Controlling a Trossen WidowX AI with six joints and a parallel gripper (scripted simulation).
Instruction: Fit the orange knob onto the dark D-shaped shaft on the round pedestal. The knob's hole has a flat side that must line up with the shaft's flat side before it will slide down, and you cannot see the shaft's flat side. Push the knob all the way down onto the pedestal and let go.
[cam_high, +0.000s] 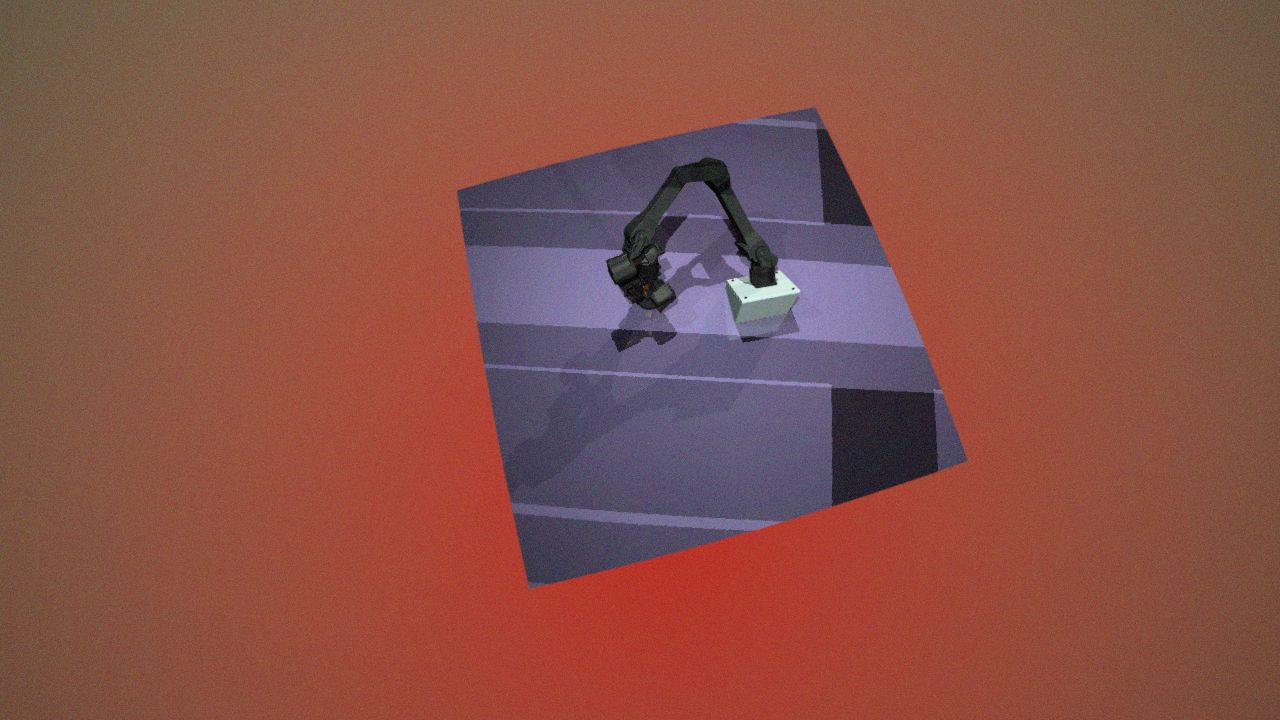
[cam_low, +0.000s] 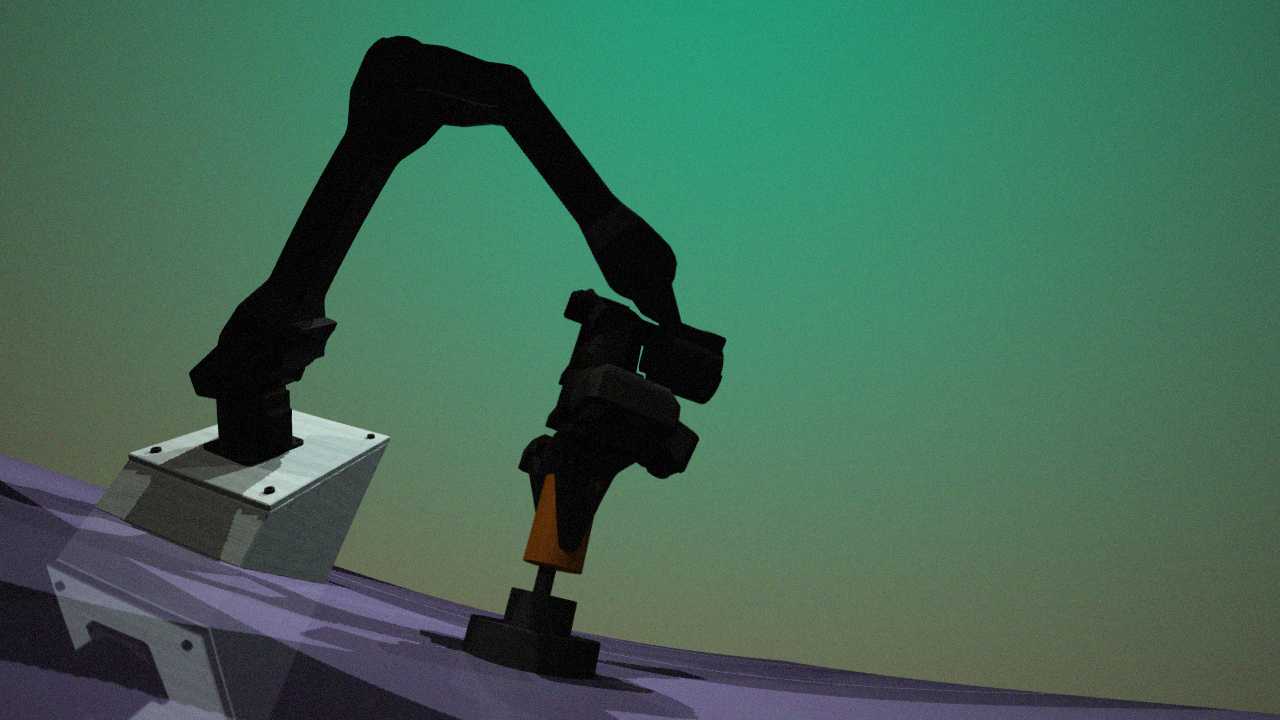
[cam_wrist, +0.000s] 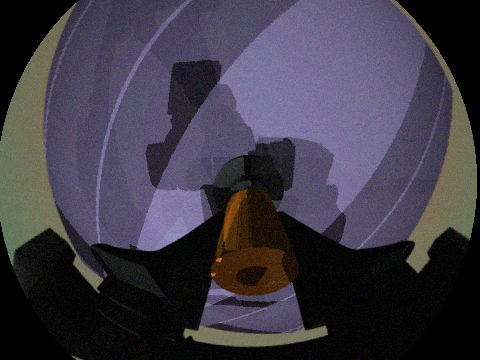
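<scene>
My gripper tip is 2 cm below the orange knob. The rest, counted from my gripper tip: dark round pedestal 4 cm below.
</scene>
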